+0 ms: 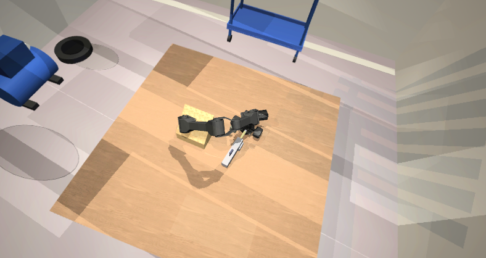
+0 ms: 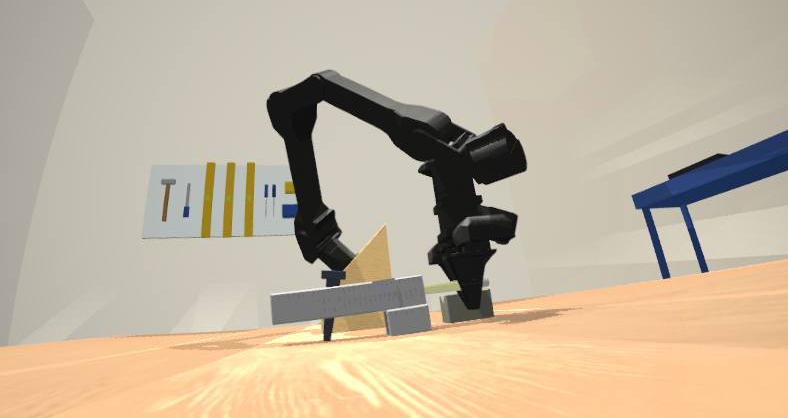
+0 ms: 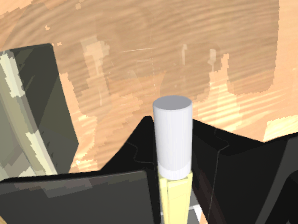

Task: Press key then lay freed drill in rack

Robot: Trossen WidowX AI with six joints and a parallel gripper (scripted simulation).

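My gripper tip is 7 cm past the olive-green block and 2 cm to the right of it. Round my gripper tip: dark blue key: 18 cm to the right, 3 cm above, 2 cm behind.
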